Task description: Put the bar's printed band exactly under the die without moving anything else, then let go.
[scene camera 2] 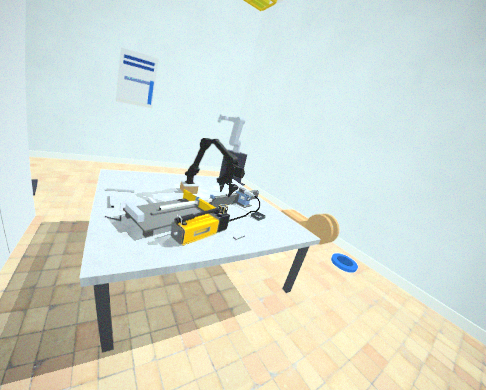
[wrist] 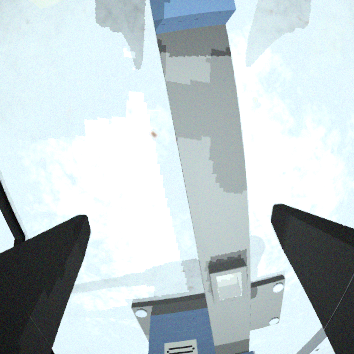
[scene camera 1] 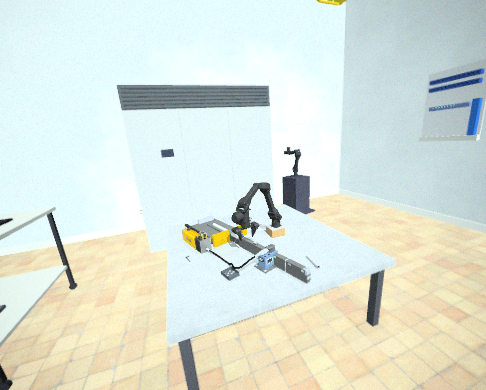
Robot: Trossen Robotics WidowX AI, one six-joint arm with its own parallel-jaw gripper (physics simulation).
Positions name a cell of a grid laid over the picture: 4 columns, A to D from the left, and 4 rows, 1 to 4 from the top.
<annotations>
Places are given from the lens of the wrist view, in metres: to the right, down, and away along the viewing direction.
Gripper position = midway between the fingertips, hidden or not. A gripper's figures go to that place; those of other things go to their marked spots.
my gripper (wrist: C3): 0.00, 0.02, 0.10
machine (wrist: C1): 0.01, -0.06, 0.09
</annotations>
